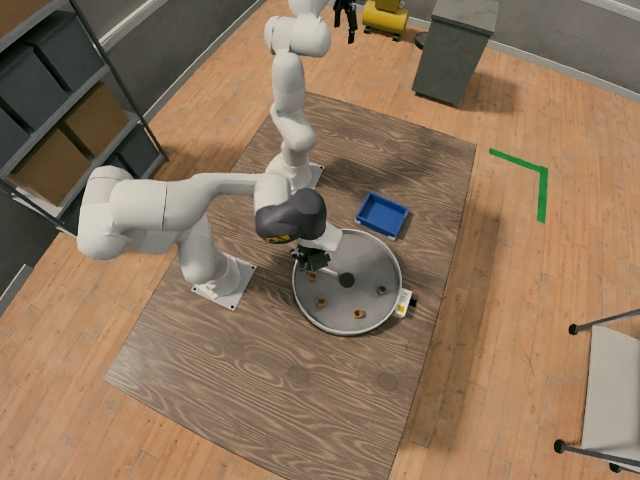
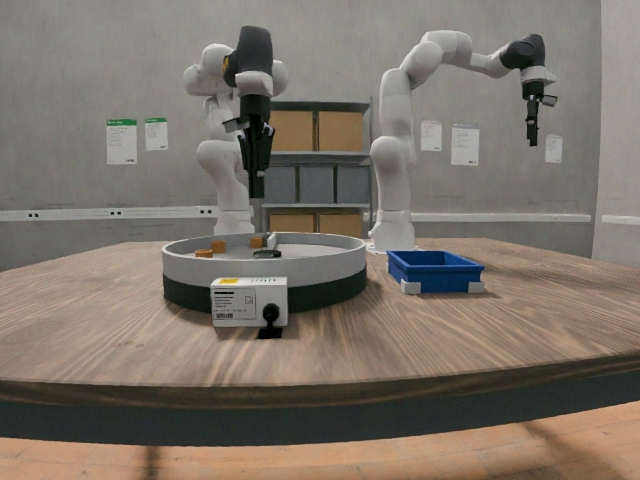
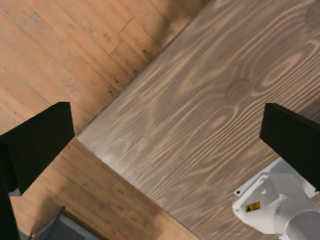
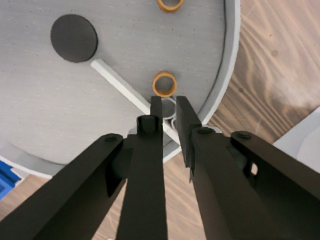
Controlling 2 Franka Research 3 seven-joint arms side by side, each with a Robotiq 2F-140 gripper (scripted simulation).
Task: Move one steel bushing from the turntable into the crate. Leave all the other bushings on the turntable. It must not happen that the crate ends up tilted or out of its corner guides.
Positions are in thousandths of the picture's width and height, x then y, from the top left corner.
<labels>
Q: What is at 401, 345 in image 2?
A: My right gripper.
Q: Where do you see a turntable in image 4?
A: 195, 435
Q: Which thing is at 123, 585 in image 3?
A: My left gripper.
</labels>
